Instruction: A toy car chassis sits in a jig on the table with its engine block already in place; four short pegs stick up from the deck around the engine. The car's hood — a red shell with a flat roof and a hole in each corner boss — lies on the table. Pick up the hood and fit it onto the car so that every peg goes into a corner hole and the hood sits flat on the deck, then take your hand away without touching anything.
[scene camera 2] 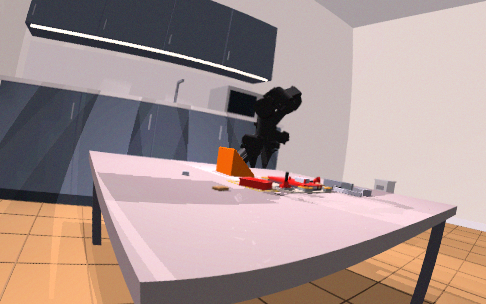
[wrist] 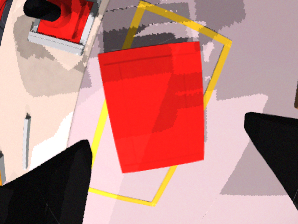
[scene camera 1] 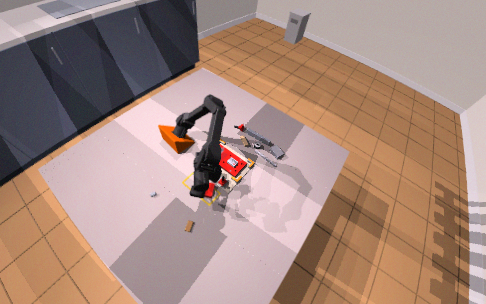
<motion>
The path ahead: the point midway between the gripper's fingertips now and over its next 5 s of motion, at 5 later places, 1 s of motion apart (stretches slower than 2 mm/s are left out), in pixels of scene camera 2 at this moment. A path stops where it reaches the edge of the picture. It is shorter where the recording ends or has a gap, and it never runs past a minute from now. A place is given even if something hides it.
My gripper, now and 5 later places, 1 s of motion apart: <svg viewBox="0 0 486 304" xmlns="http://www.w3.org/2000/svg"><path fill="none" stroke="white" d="M258 168L257 174L256 180L255 184L258 167L277 157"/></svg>
</motion>
